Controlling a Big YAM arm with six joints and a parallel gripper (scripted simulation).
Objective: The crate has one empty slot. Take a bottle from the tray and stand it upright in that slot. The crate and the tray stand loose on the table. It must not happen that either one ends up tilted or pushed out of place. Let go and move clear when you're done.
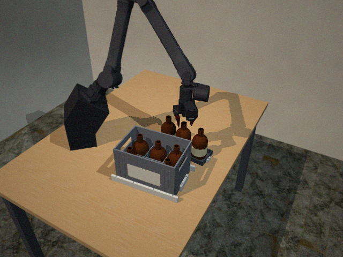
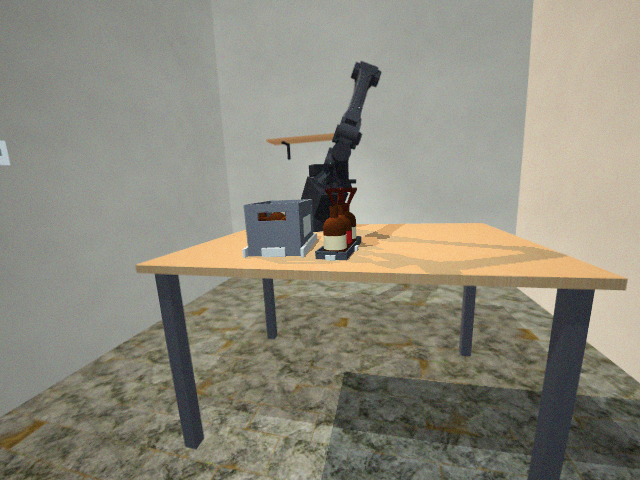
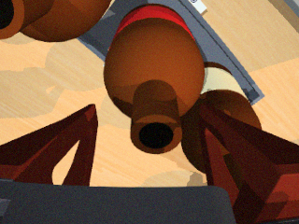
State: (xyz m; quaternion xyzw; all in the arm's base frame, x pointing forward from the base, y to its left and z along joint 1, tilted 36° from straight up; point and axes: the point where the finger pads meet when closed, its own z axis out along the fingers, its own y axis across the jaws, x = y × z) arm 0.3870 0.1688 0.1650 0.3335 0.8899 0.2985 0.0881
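My hand is 14 cm above the dark tray. Also, from my hand: grey crate: 2 cm ahead, 23 cm to the right, 7 cm below.
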